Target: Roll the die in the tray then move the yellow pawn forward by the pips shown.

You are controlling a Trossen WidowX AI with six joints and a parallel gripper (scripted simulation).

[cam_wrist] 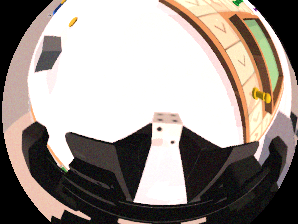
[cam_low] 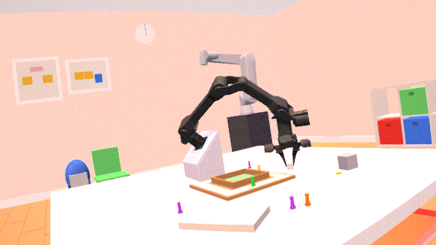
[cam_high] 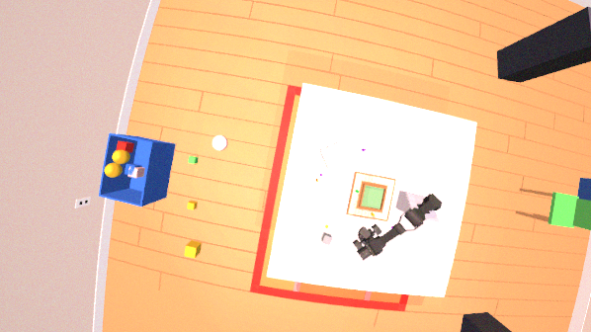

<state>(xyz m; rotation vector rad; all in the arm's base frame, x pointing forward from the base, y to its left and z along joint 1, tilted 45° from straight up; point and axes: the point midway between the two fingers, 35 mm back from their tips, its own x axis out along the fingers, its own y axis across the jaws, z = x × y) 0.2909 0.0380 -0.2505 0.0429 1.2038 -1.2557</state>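
My gripper tip is now 12 cm to the left of the yellow pawn, 5 cm past it and 2 cm below it. From my gripper tip the other things lie so: white die (right at my gripper tip); then green tray floor (23 cm to the right, 4 cm behind); then grey cube (24 cm ahead, 5 cm to the left, 2 cm above).
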